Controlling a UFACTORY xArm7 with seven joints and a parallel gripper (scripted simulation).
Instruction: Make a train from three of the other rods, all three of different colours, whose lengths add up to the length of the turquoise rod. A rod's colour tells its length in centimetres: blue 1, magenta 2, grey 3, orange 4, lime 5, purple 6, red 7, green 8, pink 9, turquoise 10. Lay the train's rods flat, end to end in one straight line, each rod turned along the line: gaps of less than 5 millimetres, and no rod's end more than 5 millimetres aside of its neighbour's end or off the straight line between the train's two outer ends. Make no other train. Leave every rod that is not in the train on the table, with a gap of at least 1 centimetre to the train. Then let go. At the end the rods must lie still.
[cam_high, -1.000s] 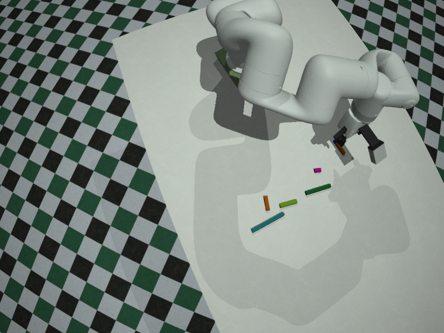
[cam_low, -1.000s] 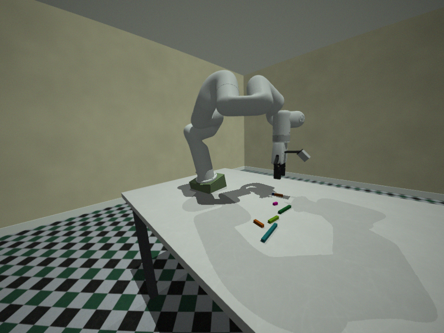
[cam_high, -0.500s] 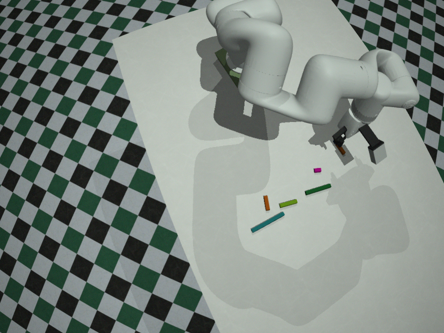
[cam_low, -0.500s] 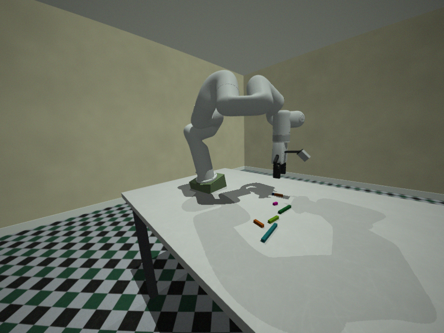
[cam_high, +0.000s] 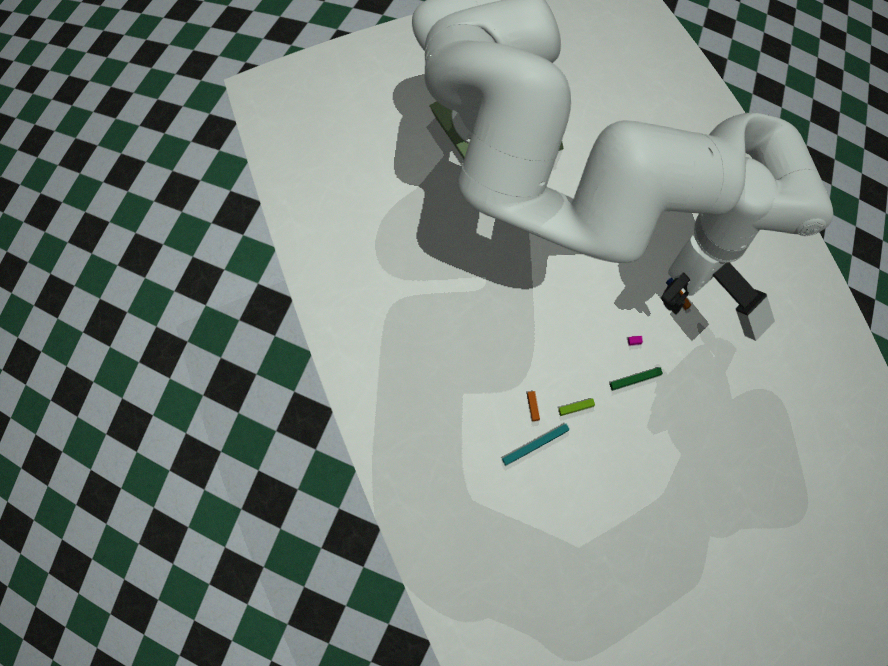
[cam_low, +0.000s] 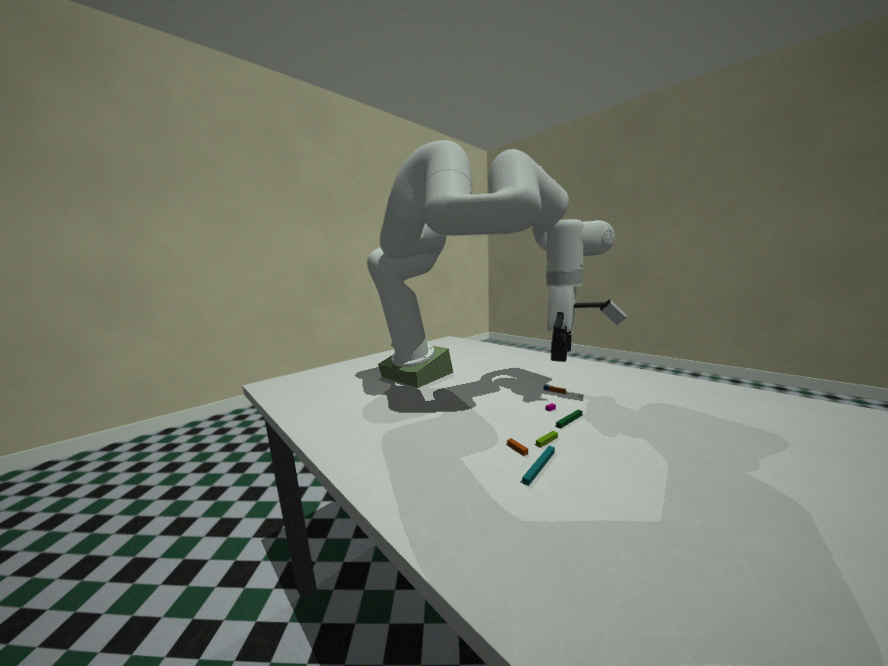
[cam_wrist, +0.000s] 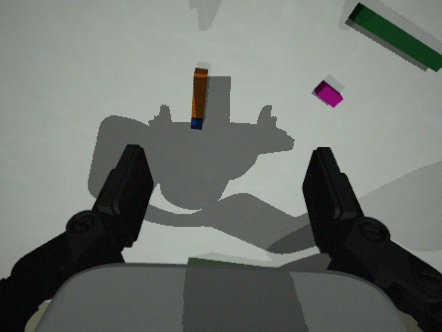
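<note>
The lime rod is 200 mm to the right of my hand, 100 mm below it and 80 mm ahead of it. The rest, counted from my hand: magenta rod: 100 mm below, 80 mm to the right, 20 mm ahead; then green rod: 100 mm to the right, 100 mm below, 70 mm ahead; then blue rod: 100 mm below, 40 mm behind, 10 mm to the left.
</note>
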